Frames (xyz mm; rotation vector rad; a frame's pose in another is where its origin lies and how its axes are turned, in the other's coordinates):
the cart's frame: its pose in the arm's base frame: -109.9 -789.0 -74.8 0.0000 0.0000 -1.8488
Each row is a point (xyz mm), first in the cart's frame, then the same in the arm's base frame.
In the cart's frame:
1: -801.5 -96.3 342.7
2: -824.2 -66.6 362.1
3: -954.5 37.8 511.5
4: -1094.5 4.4 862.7
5: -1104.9 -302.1 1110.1
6: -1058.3 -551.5 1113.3
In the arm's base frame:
1: 17.5 8.2 267.9
2: 52.2 21.8 287.3
3: 188.4 118.5 436.7
4: 194.7 262.3 787.9
5: -97.2 356.4 1035.3
6: -349.8 380.0 1038.5

